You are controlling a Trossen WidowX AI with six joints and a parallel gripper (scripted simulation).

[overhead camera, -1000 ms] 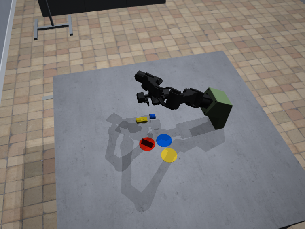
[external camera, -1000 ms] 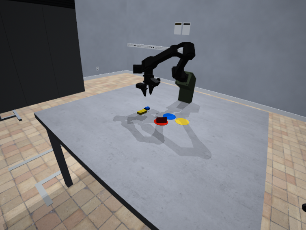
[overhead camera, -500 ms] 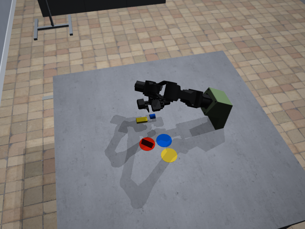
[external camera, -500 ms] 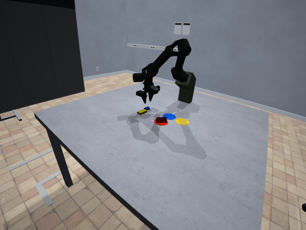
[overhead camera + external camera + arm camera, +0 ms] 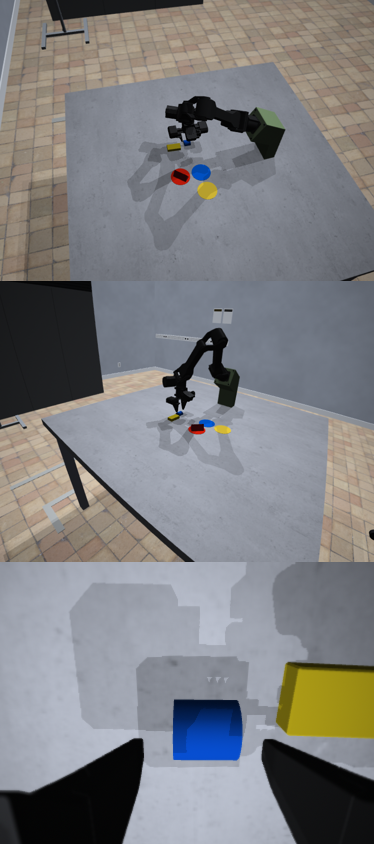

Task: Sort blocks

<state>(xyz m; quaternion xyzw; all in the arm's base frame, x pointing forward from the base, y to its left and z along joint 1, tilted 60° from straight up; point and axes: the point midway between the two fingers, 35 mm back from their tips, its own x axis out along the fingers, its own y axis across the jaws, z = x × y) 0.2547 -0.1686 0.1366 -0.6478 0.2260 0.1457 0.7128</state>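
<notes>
Now: the blue block 5 cm below my hand. Round my hand: dark red block: 16 cm to the left, 12 cm ahead, 5 cm below; then yellow block: 8 cm ahead, 5 cm below; then blue circle: 18 cm to the left, 6 cm below, 2 cm ahead.
</notes>
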